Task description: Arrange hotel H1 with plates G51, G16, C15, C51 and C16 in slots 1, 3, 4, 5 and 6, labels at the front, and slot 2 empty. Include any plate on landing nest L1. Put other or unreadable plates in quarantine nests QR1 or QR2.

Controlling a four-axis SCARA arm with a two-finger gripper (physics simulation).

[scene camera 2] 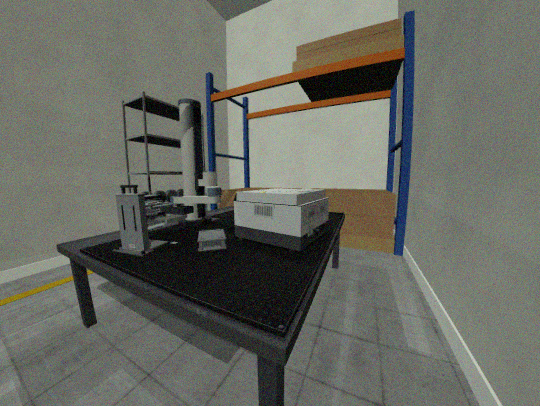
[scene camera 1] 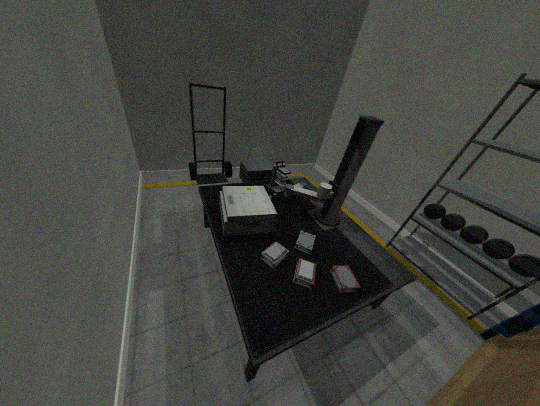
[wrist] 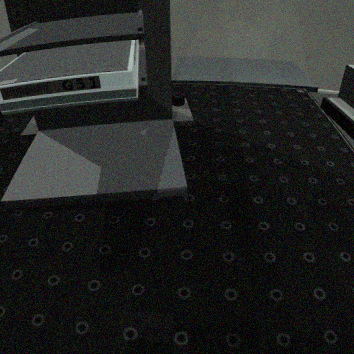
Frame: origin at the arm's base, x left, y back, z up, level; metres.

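Where they show: gripper, fingertip midpoint: (wrist: 161, 84); arm's base, origin of the base link: (scene camera 2: 195, 220) (scene camera 1: 326, 217).
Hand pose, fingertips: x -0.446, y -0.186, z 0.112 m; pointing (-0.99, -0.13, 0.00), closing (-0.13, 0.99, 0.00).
Things, the pixels of their top centre, and the offset from my fingertips. Level surfaces: height alone.
- white box-shaped instrument, middle of its top: (scene camera 2: 283, 190) (scene camera 1: 248, 199) dy -0.603, dx +0.341, dz +0.148 m
- black table, its level: dz -0.099 m
- low grey block, middle of its top: (scene camera 2: 211, 232) dy -0.341, dx +0.067, dz -0.043 m
The hotel (scene camera 1: 283, 175) (scene camera 2: 131, 220) is a grey upright rack at the table's far end, with several levels. In the wrist view, its base (wrist: 135, 145) shows below a white plate (wrist: 117, 80) whose blurred label looks like G31 or G51. A grey shelf or plate (wrist: 95, 31) is above it. My gripper (scene camera 2: 169, 220) is open and empty, beside the hotel; its fingers are hard to make out. Red-edged nests (scene camera 1: 314, 279) (scene camera 1: 345, 278) stand on the table; the first bears a white plate (scene camera 1: 306, 270). Two other nests (scene camera 1: 274, 254) (scene camera 1: 305, 241) are grey-white, their labels unreadable.
A white box-shaped instrument (scene camera 1: 247, 202) (scene camera 2: 270, 217) stands on the black table (scene camera 1: 270, 310) (scene camera 2: 210, 280). A low grey block (scene camera 2: 212, 239) lies between it and the hotel. The arm's dark column (scene camera 1: 352, 162) (scene camera 2: 190, 150) stands beside them. A hand truck (scene camera 1: 209, 132) is behind the table.
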